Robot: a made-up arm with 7 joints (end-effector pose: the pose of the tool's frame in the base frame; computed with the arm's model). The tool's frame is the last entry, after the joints.
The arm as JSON. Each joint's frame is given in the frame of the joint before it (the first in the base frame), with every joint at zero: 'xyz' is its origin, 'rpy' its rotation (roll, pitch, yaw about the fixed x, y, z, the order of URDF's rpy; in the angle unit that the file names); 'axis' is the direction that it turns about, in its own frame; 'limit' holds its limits. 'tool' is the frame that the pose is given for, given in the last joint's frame.
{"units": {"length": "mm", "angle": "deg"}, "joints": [
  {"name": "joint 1", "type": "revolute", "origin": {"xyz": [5.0, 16.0, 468.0], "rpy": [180.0, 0.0, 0.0]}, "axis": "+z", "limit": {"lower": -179.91, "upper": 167.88}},
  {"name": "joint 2", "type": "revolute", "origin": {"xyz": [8.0, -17.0, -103.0], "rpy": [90.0, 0.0, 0.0]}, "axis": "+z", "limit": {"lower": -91.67, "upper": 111.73}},
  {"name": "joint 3", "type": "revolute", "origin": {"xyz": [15.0, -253.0, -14.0], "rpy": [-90.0, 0.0, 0.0]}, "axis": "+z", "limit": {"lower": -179.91, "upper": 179.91}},
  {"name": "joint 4", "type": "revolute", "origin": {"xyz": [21.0, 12.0, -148.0], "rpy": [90.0, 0.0, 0.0]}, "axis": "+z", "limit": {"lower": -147.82, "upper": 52.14}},
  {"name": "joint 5", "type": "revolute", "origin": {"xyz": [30.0, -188.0, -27.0], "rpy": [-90.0, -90.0, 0.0]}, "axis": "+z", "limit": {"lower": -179.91, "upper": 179.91}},
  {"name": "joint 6", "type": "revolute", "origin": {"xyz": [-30.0, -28.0, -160.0], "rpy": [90.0, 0.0, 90.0]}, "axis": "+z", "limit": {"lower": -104.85, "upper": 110.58}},
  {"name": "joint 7", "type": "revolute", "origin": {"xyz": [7.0, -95.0, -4.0], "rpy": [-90.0, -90.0, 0.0]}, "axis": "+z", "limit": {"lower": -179.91, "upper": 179.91}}
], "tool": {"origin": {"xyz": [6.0, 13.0, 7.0], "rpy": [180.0, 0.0, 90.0]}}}
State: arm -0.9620 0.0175 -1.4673 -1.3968 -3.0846 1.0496 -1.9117
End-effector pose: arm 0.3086 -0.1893 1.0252 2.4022 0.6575 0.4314
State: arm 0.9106 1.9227 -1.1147 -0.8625 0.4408 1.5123 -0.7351
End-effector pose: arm 0.2397 -0.6171 0.3298 2.5041 0.9872 0.6145
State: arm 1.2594 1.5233 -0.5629 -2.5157 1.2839 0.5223 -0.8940
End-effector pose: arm -0.1465 -0.1090 0.7246 0.5794 -1.3409 -1.3470
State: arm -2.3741 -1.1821 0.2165 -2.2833 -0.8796 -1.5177 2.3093
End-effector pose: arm 0.2472 -0.0793 0.3954 -1.5888 -0.1509 -0.4288
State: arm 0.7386 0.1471 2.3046 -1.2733 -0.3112 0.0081 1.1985
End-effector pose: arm 0.4588 0.0702 1.0952 1.5529 0.6964 1.9621
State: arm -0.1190 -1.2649 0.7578 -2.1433 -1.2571 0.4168 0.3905
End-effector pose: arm -0.3164 0.2194 0.3837 -1.1649 -2.1248 -1.4287
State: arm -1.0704 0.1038 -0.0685 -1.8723 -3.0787 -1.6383 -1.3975
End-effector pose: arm -0.0877 -0.2520 1.0422 0.1404 0.0528 -0.5966
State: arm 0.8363 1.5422 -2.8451 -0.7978 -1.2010 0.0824 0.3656
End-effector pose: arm 0.5009 -0.5642 0.3265 1.7969 -1.8149 1.1385
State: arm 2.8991 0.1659 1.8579 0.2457 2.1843 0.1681 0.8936
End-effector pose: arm -0.1226 0.0934 1.3872 -0.0663 -0.0922 -1.5756
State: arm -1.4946 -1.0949 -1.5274 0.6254 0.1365 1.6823 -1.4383
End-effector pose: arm -0.3192 -0.4629 0.9403 -1.8434 1.1070 1.7641
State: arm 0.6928 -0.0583 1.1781 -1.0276 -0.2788 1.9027 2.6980
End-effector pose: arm -0.0078 0.2427 1.2120 0.6301 -0.7702 1.6407
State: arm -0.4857 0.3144 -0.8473 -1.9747 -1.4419 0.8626 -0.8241
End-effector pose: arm 0.0248 -0.2769 0.9245 -1.2438 -1.2733 1.9509
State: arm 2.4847 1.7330 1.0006 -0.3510 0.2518 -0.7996 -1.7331
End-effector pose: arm -0.5298 -0.5660 0.5601 1.0637 0.8489 -0.8781
